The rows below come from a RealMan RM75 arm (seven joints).
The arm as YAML. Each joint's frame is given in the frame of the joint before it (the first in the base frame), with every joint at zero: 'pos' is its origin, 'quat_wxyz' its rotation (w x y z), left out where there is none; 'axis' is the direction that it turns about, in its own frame. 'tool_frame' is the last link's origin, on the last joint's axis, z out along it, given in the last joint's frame.
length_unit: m
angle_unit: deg
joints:
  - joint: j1
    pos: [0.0, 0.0, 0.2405]
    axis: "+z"
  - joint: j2
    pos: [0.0, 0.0, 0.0]
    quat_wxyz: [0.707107, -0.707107, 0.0, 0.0]
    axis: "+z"
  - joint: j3
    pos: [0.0, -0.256, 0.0]
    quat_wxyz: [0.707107, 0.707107, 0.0, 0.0]
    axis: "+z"
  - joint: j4
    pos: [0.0, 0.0, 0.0]
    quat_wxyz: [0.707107, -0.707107, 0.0, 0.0]
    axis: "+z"
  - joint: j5
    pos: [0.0, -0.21, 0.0]
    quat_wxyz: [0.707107, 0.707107, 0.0, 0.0]
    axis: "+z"
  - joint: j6
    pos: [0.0, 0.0, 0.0]
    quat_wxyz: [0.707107, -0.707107, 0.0, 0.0]
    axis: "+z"
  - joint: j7
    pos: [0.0, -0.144, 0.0]
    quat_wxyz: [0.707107, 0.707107, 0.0, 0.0]
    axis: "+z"
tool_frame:
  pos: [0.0, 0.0, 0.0]
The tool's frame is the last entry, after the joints.
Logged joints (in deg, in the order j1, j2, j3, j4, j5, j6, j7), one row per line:
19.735 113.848 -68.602 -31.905 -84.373 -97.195 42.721
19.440 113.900 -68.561 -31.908 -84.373 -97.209 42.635
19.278 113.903 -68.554 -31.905 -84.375 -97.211 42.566
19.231 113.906 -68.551 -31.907 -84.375 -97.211 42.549
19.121 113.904 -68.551 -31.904 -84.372 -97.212 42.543
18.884 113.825 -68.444 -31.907 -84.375 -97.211 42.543
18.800 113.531 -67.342 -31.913 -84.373 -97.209 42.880
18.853 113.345 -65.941 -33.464 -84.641 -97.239 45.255
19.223 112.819 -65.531 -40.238 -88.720 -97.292 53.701
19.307 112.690 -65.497 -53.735 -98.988 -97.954 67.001
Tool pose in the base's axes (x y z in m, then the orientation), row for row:
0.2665 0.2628 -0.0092 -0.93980 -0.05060 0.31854 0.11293
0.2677 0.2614 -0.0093 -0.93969 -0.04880 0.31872 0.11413
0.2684 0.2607 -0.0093 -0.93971 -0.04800 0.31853 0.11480
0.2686 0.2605 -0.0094 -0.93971 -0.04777 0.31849 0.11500
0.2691 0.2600 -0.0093 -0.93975 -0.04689 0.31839 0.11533
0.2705 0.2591 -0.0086 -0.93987 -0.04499 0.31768 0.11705
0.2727 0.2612 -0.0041 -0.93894 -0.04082 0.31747 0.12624
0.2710 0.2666 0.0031 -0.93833 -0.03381 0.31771 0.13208
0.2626 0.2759 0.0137 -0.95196 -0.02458 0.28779 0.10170
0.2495 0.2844 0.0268 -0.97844 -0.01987 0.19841 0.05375
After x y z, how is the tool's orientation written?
As a quaternion, x y z w.
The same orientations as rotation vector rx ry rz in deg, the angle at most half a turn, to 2 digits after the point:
-157.99 -8.51 53.55
-157.86 -8.20 53.54
-157.80 -8.06 53.49
-157.78 -8.02 53.48
-157.76 -7.87 53.45
-157.62 -7.55 53.28
-156.64 -6.81 52.96
-156.02 -5.62 52.83
-161.07 -4.16 48.70
-170.34 -3.46 34.54

